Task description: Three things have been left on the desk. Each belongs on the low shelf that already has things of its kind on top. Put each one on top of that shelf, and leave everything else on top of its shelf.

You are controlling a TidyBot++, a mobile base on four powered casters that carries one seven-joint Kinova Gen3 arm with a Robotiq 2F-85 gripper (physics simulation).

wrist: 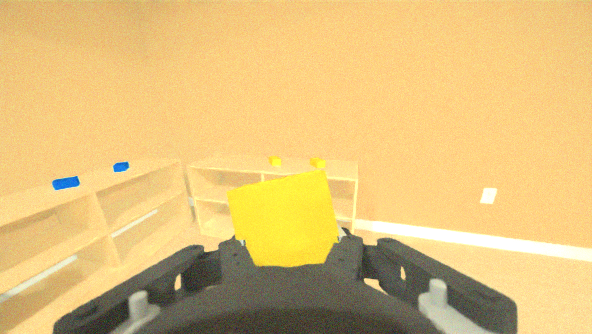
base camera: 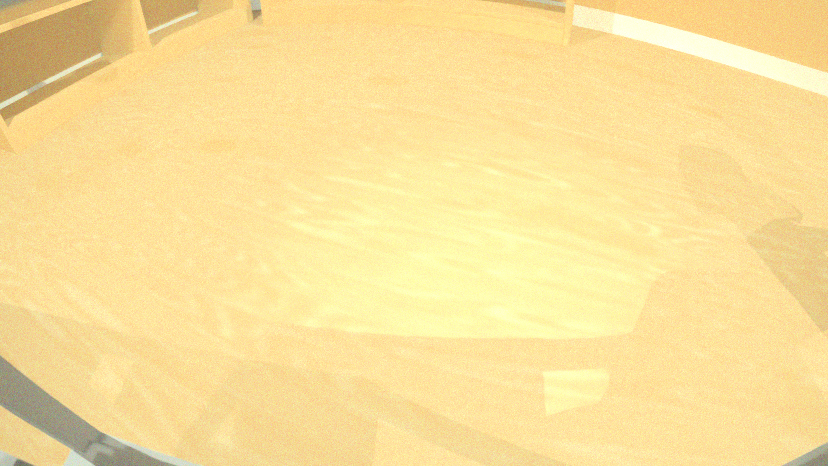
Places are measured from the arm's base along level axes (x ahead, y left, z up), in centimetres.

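Pixels of known places: gripper, fingertip midpoint: [wrist: 292, 234].
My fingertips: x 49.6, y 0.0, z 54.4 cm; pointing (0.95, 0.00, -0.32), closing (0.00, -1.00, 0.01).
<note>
Behind a point stands the place of what it marks.
My gripper [wrist: 292, 234] @(x 49.6, y 0.0, z 54.4 cm) is shut on a yellow block [wrist: 282, 215] @(x 46.8, y 0.5, z 57.9 cm), which sits slightly tilted between the fingers in the wrist view. Beyond it, across the floor, stands a low shelf [wrist: 355, 200] @(x 141.6, y -37.4, z 7.5 cm) with two small yellow blocks [wrist: 275, 161] @(x 170.6, y 11.6, z 24.5 cm) [wrist: 318, 163] @(x 162.5, y -17.8, z 24.7 cm) on top. To its left stands another low shelf [wrist: 104, 227] @(x 136.6, y 108.7, z -2.3 cm) with two blue blocks [wrist: 66, 183] @(x 140.3, y 124.0, z 24.1 cm) [wrist: 121, 167] @(x 166.9, y 115.5, z 24.2 cm) on top. The held block hides part of the shelf with the yellow blocks. In the base camera view the gripper does not show. The desk shows in neither view.
In the base camera view the bottom of one shelf [base camera: 417, 20] @(x 156.7, y 11.1, z -37.6 cm) is at the back, and another shelf [base camera: 69, 101] @(x 101.0, y 118.7, z -34.3 cm) is at the upper left. A wall with a white baseboard [base camera: 695, 43] @(x 164.7, y -100.4, z -34.6 cm) [wrist: 450, 237] @(x 159.2, y -118.6, z -35.9 cm) runs to the right. A white wall plate [wrist: 488, 195] @(x 155.6, y -133.8, z 0.7 cm) is on the wall.
</note>
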